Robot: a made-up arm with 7 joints.
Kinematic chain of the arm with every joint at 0, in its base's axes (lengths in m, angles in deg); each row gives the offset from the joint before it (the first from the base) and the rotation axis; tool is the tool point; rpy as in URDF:
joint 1: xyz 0 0 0.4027 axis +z
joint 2: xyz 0 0 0 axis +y
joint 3: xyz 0 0 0.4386 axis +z
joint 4: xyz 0.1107 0 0 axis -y
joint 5: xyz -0.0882 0 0.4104 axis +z
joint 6: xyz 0 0 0 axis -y
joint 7: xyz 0.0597 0 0 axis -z
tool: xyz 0 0 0 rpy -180 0 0
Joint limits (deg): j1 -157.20..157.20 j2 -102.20..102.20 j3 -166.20..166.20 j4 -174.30..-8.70 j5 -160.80..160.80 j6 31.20..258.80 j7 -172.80..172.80
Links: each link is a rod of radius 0.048 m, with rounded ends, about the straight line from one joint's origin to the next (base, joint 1, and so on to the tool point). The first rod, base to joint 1, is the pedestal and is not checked.
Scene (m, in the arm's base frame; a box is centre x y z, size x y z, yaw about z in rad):
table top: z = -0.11
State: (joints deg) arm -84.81 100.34 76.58 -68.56 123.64 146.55 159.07
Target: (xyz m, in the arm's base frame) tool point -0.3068 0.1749 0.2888
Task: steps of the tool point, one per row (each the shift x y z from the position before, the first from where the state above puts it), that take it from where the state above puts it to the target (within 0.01 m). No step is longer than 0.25 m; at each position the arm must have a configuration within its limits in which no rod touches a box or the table.
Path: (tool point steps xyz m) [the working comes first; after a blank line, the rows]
Joints at the target: -137.41 76.98 -60.72 -153.02 122.36 157.50 159.07
Straight joint move there: touches the table top.

1: -0.1222 -0.0277 -0.0276
2: -0.1620 -0.0169 -0.0262
3: -0.1897 0.0135 -0.0072
4: -0.1929 0.0606 0.0214
5: -0.1028 0.1233 -0.0491
6: -0.0794 0.1413 -0.0091
7: -0.0476 0.1444 0.0288
8: -0.0122 0.1319 0.0595
9: 0.0215 0.1061 0.0799
10: 0.0487 0.0709 0.0877

